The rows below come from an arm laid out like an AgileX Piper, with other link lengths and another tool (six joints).
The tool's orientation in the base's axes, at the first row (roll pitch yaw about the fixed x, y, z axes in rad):
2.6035 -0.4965 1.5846
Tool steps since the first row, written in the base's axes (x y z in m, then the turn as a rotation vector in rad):
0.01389 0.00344 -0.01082 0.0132 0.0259 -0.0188
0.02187 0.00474 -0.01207 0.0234 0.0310 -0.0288
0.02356 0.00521 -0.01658 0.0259 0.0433 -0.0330
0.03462 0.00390 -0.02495 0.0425 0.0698 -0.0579
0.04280 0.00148 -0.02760 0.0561 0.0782 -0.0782
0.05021 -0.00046 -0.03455 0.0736 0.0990 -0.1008
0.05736 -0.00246 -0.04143 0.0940 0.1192 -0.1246
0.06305 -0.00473 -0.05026 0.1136 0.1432 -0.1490
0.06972 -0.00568 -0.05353 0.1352 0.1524 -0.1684
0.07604 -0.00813 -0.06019 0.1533 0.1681 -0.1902
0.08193 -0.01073 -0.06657 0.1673 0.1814 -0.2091
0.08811 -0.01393 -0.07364 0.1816 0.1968 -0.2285
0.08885 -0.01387 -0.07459 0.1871 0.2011 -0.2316
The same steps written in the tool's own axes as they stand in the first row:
-0.00230 0.00630 0.01664 0.0137 -0.0031 0.0317
-0.00185 0.01231 0.02217 0.0133 0.0000 0.0465
-0.00360 0.01163 0.02663 0.0220 -0.0026 0.0561
-0.00888 0.01769 0.03801 0.0333 -0.0057 0.0943
-0.01237 0.02411 0.04315 0.0308 -0.0050 0.1200
-0.01747 0.02782 0.05134 0.0381 -0.0050 0.1546
-0.02259 0.03135 0.05933 0.0443 -0.0028 0.1913
-0.02887 0.03280 0.06793 0.0535 -0.0025 0.2297
-0.03134 0.03729 0.07339 0.0521 0.0053 0.2591
-0.03674 0.04031 0.08060 0.0553 0.0074 0.2912
-0.04214 0.04312 0.08732 0.0578 0.0079 0.3181
-0.04839 0.04600 0.09446 0.0620 0.0079 0.3464
-0.04880 0.04620 0.09557 0.0642 0.0102 0.3534

